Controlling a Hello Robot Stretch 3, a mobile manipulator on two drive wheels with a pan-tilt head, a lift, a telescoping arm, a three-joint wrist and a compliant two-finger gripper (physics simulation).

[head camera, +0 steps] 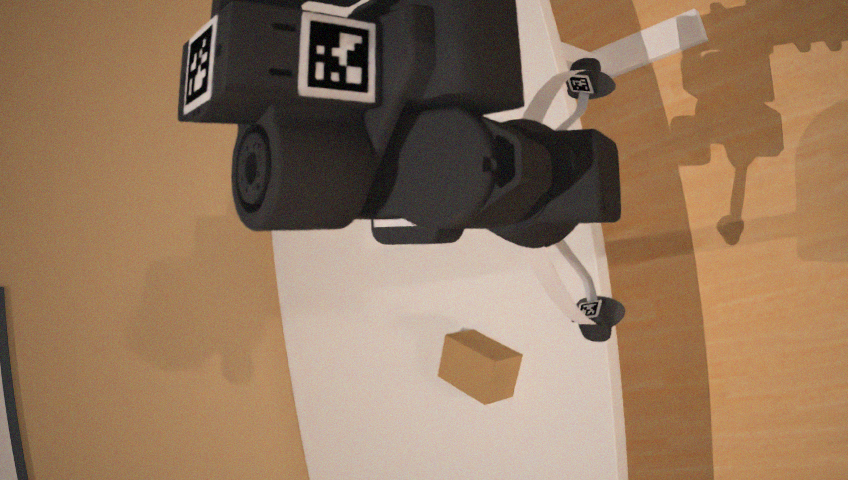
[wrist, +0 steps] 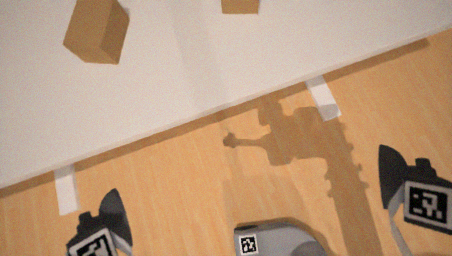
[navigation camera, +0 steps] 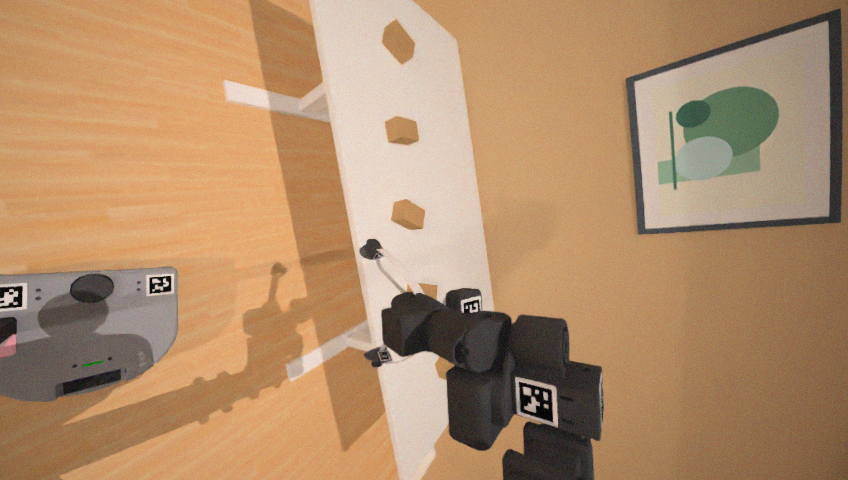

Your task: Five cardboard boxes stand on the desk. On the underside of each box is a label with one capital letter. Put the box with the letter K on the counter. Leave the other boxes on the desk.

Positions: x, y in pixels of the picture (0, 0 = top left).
Labels:
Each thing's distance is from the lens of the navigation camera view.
my gripper (navigation camera: 369, 300): 48 cm
white desk (navigation camera: 363, 86): 83 cm

